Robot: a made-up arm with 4 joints.
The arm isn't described. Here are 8 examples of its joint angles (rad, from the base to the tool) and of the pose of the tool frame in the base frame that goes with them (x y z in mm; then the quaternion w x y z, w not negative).
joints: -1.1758 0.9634 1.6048 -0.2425
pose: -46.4 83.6 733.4 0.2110 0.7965 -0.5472 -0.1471
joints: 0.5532 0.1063 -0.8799 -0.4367
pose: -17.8 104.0 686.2 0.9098 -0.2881 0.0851 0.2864
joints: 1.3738 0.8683 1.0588 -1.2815
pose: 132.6 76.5 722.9 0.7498 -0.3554 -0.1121 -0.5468
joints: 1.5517 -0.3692 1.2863 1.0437
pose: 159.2 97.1 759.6 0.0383 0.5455 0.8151 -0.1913
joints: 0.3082 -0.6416 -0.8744 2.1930
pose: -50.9 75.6 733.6 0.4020 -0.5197 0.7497 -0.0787
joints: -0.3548 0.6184 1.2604 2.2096
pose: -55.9 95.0 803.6 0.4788 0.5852 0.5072 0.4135
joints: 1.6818 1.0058 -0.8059 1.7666
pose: 41.3 194.5 760.3 0.2870 0.2983 -0.8241 0.3865
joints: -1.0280 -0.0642 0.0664 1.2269
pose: -20.6 145.3 648.8 0.9885 0.0266 0.1357 0.0611
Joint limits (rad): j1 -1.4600..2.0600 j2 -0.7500..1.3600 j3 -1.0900..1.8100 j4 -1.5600..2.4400
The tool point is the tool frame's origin. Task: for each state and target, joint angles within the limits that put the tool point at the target. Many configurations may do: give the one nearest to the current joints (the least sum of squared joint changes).
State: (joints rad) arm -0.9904 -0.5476 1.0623 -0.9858
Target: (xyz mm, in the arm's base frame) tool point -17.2 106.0 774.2
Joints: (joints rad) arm -1.1505 -0.6148 1.3953 -1.1850
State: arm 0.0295 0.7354 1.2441 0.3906
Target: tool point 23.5 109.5 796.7
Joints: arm -0.2781 0.8450 1.3169 -0.0666
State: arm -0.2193 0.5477 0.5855 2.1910
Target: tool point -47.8 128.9 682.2
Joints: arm -0.5205 -0.2402 -0.0603 1.3717
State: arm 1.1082 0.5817 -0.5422 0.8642
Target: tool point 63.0 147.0 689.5
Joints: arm 1.1954 1.3600 0.1316 0.0372
